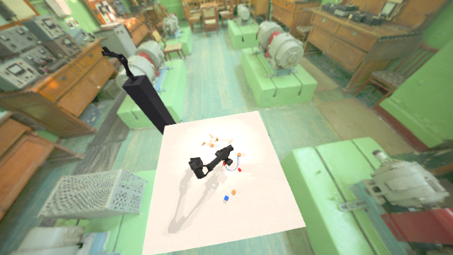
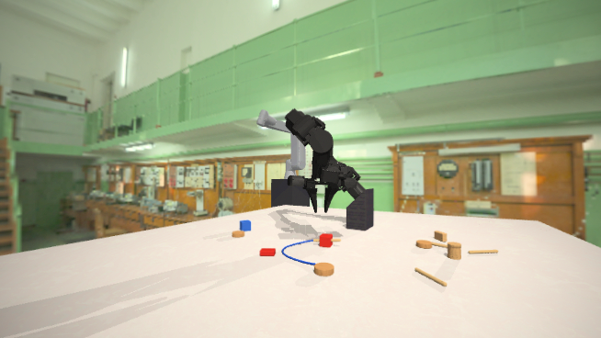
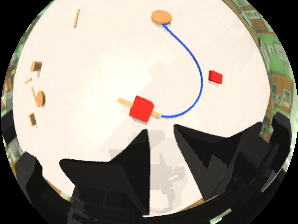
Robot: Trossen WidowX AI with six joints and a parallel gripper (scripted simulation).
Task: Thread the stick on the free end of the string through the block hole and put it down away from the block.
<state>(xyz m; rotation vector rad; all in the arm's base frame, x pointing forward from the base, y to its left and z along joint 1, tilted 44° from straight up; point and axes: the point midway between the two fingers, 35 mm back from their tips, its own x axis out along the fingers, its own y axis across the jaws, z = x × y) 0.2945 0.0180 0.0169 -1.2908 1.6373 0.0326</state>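
Right now the red cube is 80 mm below my gripper tip, 10 mm to the left of it and 10 mm behind it. The rest, counted from my gripper tip: thin wooden stick (80 mm below); flat red piece (140 mm ahead, 90 mm below, 60 mm to the right); round wooden button (150 mm ahead, 100 mm to the left, 80 mm below).
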